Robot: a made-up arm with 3 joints. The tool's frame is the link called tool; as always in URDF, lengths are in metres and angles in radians. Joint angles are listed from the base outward. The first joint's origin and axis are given. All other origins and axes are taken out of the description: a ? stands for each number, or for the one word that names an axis. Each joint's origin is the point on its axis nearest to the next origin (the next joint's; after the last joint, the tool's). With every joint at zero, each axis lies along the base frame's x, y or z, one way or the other. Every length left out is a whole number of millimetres.
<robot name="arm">
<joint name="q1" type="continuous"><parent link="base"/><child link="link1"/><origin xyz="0 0 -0.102"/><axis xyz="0 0 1"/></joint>
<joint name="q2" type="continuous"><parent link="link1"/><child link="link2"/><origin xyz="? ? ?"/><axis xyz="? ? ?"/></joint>
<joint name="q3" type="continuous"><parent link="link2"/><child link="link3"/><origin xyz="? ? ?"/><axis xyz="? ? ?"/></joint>
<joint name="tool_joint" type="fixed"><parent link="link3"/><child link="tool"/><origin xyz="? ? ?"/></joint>
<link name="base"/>
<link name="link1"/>
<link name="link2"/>
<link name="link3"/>
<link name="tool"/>
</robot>
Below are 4 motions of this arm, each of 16 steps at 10 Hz.
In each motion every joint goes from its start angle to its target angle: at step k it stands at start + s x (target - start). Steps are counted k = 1, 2, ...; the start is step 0. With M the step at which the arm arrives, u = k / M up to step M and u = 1 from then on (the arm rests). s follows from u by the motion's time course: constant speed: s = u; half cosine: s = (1 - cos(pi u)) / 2; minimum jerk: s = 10 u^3 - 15 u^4 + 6 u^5.
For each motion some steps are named. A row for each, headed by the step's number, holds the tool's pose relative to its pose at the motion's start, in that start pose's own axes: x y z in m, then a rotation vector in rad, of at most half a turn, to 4 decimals.
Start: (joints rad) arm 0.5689 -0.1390 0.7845
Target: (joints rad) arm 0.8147 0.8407 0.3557
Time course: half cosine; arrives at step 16
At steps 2, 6, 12, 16:
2: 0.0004 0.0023 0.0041 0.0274 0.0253 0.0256
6: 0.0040 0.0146 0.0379 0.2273 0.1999 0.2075
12: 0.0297 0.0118 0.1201 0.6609 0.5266 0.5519
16: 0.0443 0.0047 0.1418 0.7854 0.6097 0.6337

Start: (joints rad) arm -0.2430 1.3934 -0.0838
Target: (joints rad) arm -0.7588 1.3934 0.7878
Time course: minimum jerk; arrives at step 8
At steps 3, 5, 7, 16:
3: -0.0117 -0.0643 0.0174 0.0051 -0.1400 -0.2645
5: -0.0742 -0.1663 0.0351 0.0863 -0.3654 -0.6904
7: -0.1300 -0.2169 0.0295 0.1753 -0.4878 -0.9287
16: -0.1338 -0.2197 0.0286 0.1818 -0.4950 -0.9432

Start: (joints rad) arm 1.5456 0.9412 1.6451
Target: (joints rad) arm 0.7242 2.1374 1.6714
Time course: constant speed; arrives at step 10
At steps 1, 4, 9, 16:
1: 0.0082 -0.0162 -0.0095 0.0600 0.1244 -0.0470
4: 0.0237 -0.0615 -0.0521 0.2681 0.4971 -0.1365
9: 0.0162 -0.1020 -0.1543 0.6806 1.0879 -0.0910
16: 0.0103 -0.1022 -0.1760 0.7680 1.1967 -0.0491

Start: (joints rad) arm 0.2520 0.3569 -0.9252
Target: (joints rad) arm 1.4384 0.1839 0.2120
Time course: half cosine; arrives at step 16
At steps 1, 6, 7, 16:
1: -0.0015 -0.0001 -0.0007 0.0022 0.0037 -0.0002
6: -0.0510 -0.0082 -0.0224 0.0421 0.1223 -0.0041
7: -0.0670 -0.0134 -0.0291 0.0442 0.1584 -0.0036
16: -0.1568 -0.0794 -0.0615 -0.0301 0.3314 0.0184

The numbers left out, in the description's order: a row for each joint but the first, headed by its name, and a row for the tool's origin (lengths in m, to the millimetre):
q2: xyz -0.129 -0.104 0, axis 1 0 0
q3: xyz 0 0.232 0.092, axis 0 0 -1
tool: xyz 0.256 0.076 0

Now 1 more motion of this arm.
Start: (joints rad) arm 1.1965 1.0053 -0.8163
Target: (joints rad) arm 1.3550 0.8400 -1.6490
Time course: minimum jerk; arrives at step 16
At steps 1, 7, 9, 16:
1: -0.0001 0.0005 -0.0002 0.0000 0.0005 0.0020
7: -0.0402 0.0828 -0.0269 0.0062 0.0812 0.3538
9: -0.0793 0.1241 -0.0390 0.0217 0.1292 0.5687
16: -0.1624 0.1717 -0.0489 0.0670 0.2048 0.9254

